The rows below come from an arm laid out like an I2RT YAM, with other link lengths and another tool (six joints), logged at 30 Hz.
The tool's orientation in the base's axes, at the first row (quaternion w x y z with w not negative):
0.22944 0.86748 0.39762 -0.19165
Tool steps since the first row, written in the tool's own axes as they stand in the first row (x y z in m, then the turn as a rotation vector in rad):
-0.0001 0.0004 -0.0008 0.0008 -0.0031 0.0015
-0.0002 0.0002 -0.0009 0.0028 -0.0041 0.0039
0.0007 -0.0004 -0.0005 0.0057 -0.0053 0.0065
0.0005 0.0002 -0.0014 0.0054 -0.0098 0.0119
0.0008 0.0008 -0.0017 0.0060 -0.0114 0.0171
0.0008 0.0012 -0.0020 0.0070 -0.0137 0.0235
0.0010 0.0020 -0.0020 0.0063 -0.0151 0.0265
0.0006 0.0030 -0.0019 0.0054 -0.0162 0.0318
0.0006 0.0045 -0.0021 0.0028 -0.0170 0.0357
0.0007 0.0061 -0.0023 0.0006 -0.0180 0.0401
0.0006 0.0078 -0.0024 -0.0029 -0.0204 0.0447
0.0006 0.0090 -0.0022 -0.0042 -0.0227 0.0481
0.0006 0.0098 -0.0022 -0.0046 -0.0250 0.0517
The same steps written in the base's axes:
0.0004 0.0001 0.0008 -0.0021 0.0014 -0.0024
0.0002 0.0003 0.0009 -0.0021 0.0019 -0.0057
0.0002 0.0009 0.0000 -0.0016 0.0029 -0.0096
0.0007 0.0010 0.0009 -0.0061 0.0024 -0.0150
0.0014 0.0010 0.0012 -0.0078 0.0008 -0.0199
0.0017 0.0009 0.0015 -0.0099 -0.0008 -0.0263
0.0025 0.0005 0.0016 -0.0119 -0.0021 -0.0287
0.0030 -0.0003 0.0020 -0.0141 -0.0049 -0.0329
0.0042 -0.0011 0.0025 -0.0169 -0.0081 -0.0349
0.0055 -0.0018 0.0030 -0.0197 -0.0113 -0.0377
0.0068 -0.0028 0.0036 -0.0243 -0.0146 -0.0402
0.0077 -0.0036 0.0037 -0.0274 -0.0159 -0.0429
0.0083 -0.0041 0.0039 -0.0300 -0.0168 -0.0462

